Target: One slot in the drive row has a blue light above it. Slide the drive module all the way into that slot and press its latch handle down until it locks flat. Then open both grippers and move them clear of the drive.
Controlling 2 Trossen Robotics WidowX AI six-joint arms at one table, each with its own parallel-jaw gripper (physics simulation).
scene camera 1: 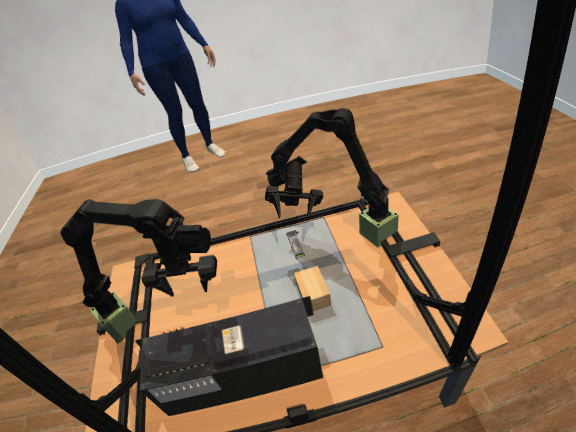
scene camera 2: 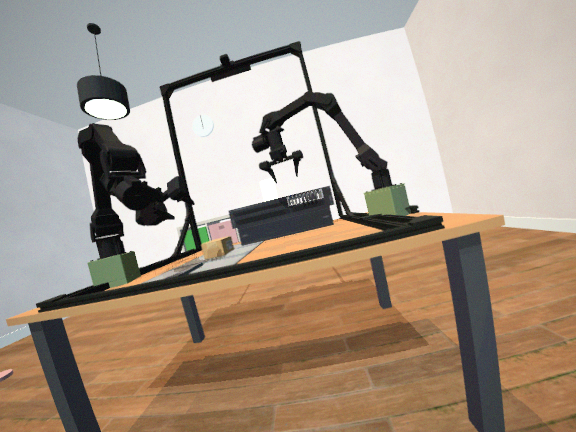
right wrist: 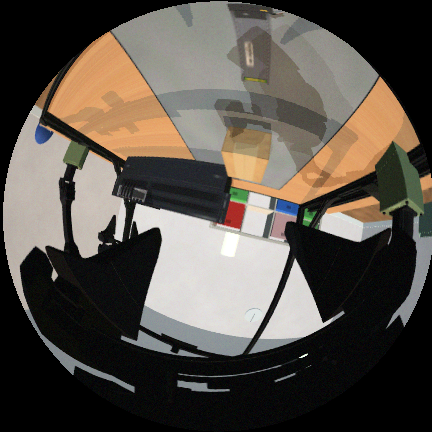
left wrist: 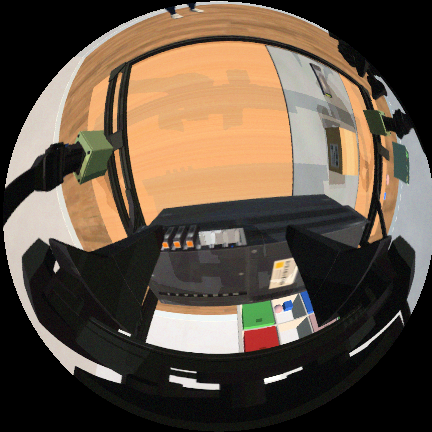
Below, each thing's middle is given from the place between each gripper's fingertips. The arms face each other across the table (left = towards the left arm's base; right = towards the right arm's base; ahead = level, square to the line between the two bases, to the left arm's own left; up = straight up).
I see my right gripper 12 cm past the grey mat (scene camera 1: 343, 330), 3 cm to the right of it and 18 cm above it. Also, from my right hand: tan cardboard box (scene camera 1: 310, 282): 17 cm behind, 2 cm to the left, 15 cm below.
The tan cardboard box is 30 mm ahead of my left hand, 330 mm to the right of it and 200 mm below it. Round my left hand: grey mat: 90 mm ahead, 330 mm to the right, 230 mm below.
